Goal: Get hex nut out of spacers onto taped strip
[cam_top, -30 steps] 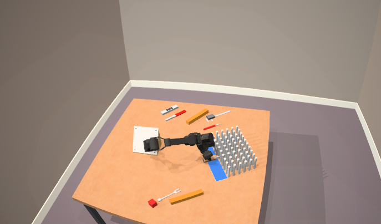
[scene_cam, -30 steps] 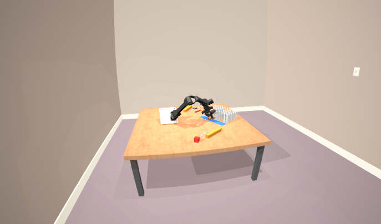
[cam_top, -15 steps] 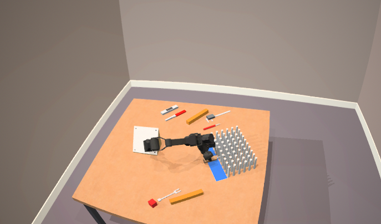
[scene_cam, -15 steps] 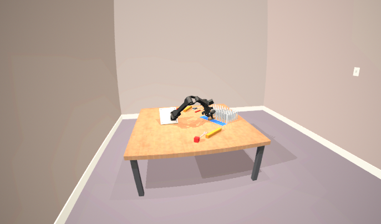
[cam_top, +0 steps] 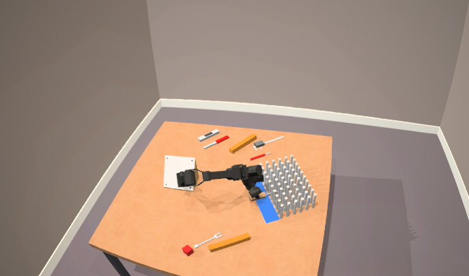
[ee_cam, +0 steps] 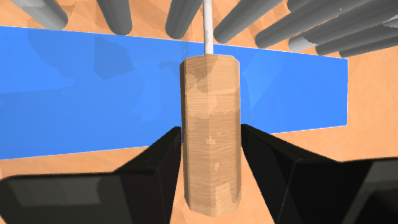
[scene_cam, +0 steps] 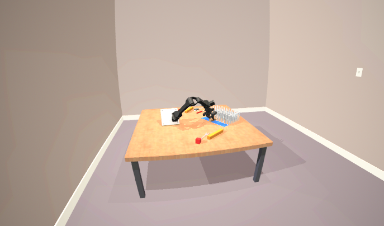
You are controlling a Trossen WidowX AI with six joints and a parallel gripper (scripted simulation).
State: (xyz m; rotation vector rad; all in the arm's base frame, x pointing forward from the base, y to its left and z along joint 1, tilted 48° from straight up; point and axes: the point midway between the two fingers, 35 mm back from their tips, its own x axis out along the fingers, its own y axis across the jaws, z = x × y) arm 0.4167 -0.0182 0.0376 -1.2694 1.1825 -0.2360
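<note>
The blue taped strip is 3 cm ahead of my gripper tip, 1 cm to the left of it and 3 cm below it. From my gripper tip the other things lie so: fork tool (20 cm behind, 35 cm to the right, 2 cm below); thin red tool (3 cm behind, 40 cm to the left, 2 cm below); hex nut (18 cm ahead, 9 cm to the left, 2 cm below).
</note>
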